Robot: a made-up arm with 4 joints. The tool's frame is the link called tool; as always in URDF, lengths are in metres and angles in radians. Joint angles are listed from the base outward. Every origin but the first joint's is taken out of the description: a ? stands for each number. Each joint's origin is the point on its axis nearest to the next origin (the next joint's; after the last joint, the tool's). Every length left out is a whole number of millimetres.
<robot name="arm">
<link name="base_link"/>
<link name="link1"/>
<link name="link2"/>
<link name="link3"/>
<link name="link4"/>
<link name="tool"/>
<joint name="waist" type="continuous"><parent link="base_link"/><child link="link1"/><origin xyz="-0.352 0 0.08" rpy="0 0 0"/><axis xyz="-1 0 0"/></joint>
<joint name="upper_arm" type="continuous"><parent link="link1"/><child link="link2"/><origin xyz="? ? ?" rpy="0 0 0"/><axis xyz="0 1 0"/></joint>
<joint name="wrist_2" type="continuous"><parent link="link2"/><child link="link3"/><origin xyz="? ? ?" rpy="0 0 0"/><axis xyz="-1 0 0"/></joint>
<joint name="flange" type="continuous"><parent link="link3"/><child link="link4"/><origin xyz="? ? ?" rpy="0 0 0"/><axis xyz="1 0 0"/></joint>
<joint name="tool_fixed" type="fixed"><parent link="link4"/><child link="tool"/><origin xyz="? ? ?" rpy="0 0 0"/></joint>
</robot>
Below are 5 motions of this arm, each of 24 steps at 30 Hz.
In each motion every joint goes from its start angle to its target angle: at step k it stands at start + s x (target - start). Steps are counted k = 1, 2, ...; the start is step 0. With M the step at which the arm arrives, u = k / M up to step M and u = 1 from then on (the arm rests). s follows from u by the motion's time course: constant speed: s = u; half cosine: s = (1 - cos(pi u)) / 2; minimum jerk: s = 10 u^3 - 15 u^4 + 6 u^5.
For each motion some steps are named. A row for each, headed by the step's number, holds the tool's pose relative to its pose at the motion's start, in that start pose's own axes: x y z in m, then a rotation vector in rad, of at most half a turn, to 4 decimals.
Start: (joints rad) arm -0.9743 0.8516 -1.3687 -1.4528
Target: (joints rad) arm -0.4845 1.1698 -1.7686 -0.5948
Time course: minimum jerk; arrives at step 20
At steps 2, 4, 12, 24:
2: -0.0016 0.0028 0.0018 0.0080 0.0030 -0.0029
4: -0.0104 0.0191 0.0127 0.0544 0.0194 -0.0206
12: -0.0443 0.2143 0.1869 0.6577 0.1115 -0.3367
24: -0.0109 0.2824 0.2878 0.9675 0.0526 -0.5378

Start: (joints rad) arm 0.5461 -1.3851 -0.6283 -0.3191
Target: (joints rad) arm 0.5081 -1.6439 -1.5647 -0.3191
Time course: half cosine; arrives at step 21
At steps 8, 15, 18, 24:
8: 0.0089 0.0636 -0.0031 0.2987 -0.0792 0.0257
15: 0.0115 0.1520 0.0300 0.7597 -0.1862 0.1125
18: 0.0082 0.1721 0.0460 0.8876 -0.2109 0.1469
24: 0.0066 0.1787 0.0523 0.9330 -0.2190 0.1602

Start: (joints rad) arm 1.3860 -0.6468 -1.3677 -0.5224
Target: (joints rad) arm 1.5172 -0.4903 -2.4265 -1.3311
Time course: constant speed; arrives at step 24
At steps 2, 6, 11, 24:
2: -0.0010 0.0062 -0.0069 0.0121 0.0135 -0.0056
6: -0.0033 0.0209 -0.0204 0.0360 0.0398 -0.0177
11: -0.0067 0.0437 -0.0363 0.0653 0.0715 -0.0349
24: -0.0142 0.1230 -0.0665 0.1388 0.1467 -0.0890

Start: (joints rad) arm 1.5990 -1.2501 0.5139 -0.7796
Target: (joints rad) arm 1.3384 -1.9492 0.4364 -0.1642
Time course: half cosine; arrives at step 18
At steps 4, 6, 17, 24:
4: -0.0140 0.0329 0.0053 0.0894 0.0023 -0.0869
6: -0.0248 0.0689 0.0142 0.1878 -0.0029 -0.1861
17: -0.0118 0.2098 0.1007 0.6487 -0.1905 -0.7279
24: -0.0113 0.2106 0.1018 0.6525 -0.1938 -0.7332

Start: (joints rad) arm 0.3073 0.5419 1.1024 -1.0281
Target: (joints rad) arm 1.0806 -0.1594 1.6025 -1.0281
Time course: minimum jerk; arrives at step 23
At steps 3, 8, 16, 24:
3: -0.0067 -0.0094 0.0015 -0.0211 0.0128 -0.0069
8: -0.0843 -0.1176 0.0367 -0.2764 0.1593 -0.0862
16: -0.2540 -0.3329 0.2811 -1.0345 0.5219 -0.3013
24: -0.2830 -0.3572 0.3724 -1.2537 0.6112 -0.3659

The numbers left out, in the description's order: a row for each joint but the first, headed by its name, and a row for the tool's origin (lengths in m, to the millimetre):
upper_arm: 0 -0.262 0.078
wrist_2: -0.097 0 0.066
flange: 0 -0.105 0.067
tool: 0 0.103 -0.252

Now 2 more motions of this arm.
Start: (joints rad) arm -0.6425 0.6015 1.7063 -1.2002
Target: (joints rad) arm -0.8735 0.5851 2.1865 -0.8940
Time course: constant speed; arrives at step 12
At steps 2, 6, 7, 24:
2: 0.0063 0.0061 0.0120 0.0028 -0.0021 -0.0218
6: 0.0182 0.0180 0.0375 0.0085 -0.0043 -0.0653
7: 0.0211 0.0210 0.0441 0.0100 -0.0045 -0.0761
24: 0.0349 0.0354 0.0788 0.0178 -0.0029 -0.1300

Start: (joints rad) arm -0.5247 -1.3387 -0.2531 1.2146
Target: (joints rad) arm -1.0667 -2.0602 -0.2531 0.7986
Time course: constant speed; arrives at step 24
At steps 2, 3, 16, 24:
2: -0.0153 -0.0162 -0.0038 -0.0256 -0.0512 0.0544
3: -0.0223 -0.0244 -0.0061 -0.0393 -0.0776 0.0808
16: -0.0729 -0.1355 -0.0471 -0.2720 -0.4696 0.3757
24: -0.0713 -0.1994 -0.0660 -0.4588 -0.7450 0.5063

